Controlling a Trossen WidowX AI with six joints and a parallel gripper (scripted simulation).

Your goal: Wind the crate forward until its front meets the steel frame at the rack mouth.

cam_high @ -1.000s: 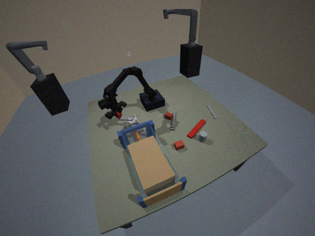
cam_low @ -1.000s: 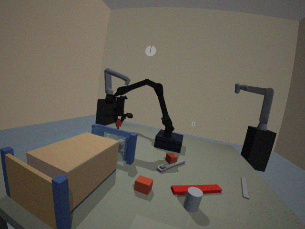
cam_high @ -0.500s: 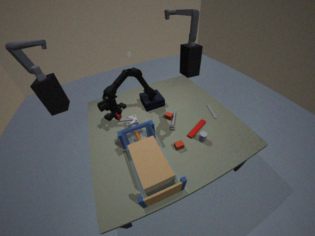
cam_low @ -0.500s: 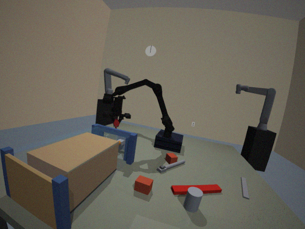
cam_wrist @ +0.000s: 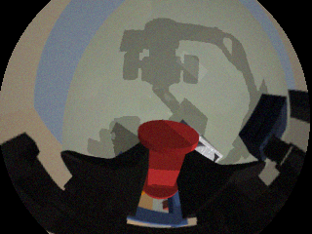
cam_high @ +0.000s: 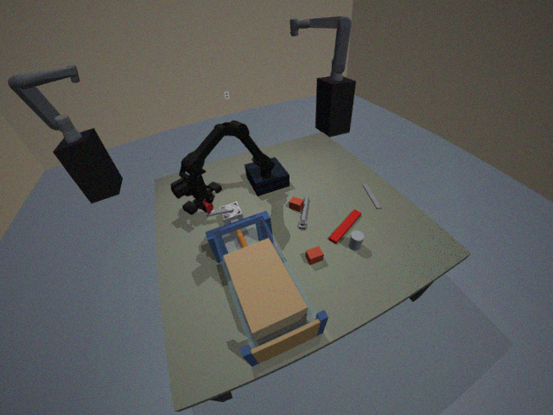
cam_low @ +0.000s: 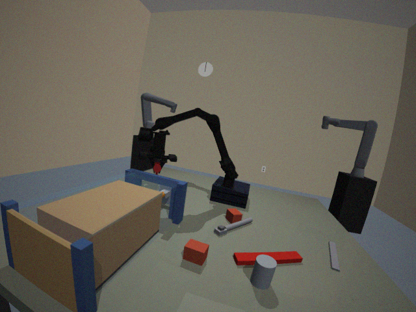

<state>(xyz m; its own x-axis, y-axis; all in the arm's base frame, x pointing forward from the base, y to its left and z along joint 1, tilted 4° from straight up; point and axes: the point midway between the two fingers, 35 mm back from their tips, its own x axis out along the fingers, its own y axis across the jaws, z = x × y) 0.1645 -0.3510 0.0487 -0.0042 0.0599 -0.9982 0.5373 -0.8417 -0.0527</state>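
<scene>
Right now the winch handle is 4 cm to the left of my gripper tip, 1 cm below it and 1 cm ahead of it. The rest, counted from my gripper tip: hand winch 9 cm to the left, 8 cm below; then red knob 2 cm above; then red bar 57 cm to the left, 28 cm ahead, 11 cm below.
</scene>
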